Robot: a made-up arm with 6 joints.
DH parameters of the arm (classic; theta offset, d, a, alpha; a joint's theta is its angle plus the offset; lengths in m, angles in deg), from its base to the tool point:
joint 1: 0 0.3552 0 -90
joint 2: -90 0 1.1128 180
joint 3: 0 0 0 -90
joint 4: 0 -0.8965 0 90
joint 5: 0 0.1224 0 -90
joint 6: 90 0 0 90
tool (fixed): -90 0 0 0
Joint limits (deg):
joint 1: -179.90..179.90
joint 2: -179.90..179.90
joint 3: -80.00..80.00
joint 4: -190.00..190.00
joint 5: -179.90..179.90
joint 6: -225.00..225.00
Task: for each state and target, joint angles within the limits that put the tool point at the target. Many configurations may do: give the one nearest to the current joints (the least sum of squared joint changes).
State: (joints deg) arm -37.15 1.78 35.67 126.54 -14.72 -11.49
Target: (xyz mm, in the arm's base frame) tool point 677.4 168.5 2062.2
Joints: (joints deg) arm 7.20 0.82 36.32 132.27 -14.72 -11.49
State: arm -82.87 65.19 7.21 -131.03 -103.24 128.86
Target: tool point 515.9 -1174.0 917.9
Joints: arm -69.92 26.19 3.08 -131.69 -103.24 128.86
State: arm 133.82 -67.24 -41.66 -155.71 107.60 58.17
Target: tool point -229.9 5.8 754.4
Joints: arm 149.12 -23.89 -64.42 -157.43 107.60 58.17
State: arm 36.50 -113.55 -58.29 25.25 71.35 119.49
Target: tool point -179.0 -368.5 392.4
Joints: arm 47.97 -132.59 -73.78 21.64 71.35 119.49
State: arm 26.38 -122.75 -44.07 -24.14 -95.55 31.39
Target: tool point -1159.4 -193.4 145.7
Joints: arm 3.90 -145.92 -15.60 -21.25 -95.55 31.39
